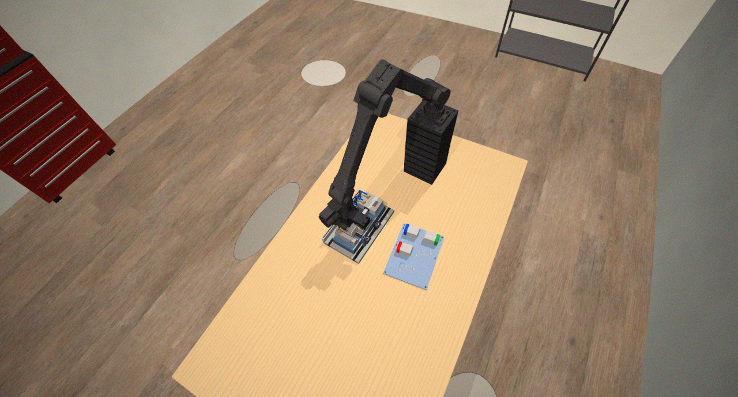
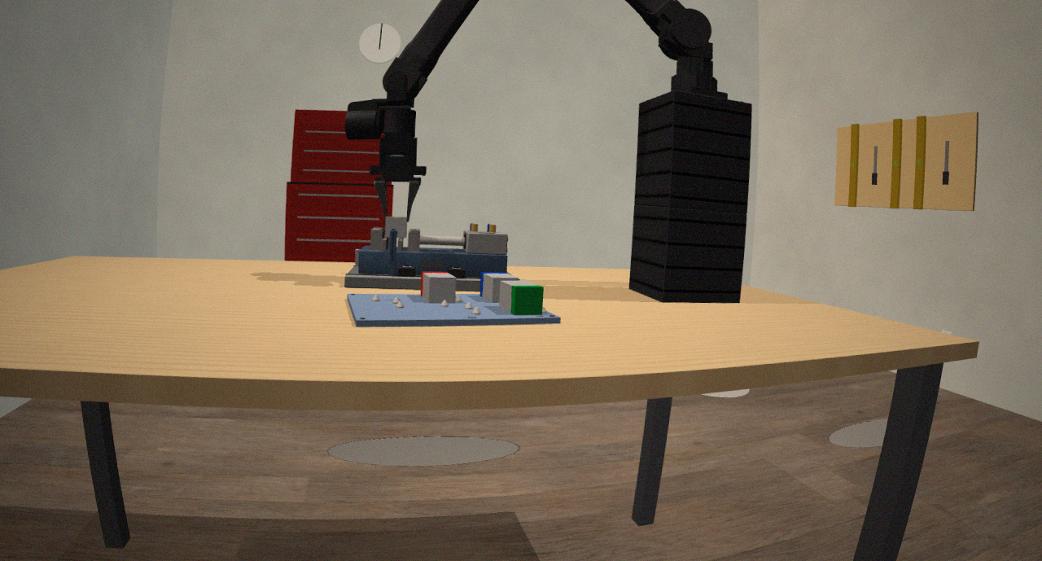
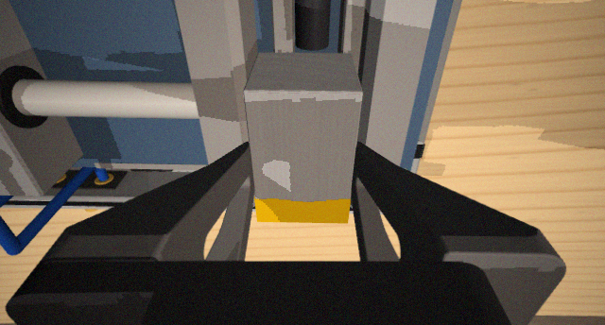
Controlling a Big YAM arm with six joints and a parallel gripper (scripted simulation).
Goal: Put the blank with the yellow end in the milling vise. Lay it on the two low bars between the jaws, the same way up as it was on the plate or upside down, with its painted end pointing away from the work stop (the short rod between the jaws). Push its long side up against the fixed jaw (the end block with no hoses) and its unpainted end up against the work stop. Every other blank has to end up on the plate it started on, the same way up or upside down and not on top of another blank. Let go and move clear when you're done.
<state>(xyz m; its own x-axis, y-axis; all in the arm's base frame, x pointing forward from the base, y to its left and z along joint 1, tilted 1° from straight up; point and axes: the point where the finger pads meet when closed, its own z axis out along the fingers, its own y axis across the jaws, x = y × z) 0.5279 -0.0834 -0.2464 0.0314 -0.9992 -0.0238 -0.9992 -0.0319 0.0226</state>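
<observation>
Right now the yellow-ended blank is 2 cm below my hand. Also, from my hand: work stop rod (5 cm to the left, 3 cm below); fixed jaw (3 cm ahead, 1 cm to the left, 4 cm below); moving jaw (3 cm behind, 1 cm to the left, 4 cm below).
</observation>
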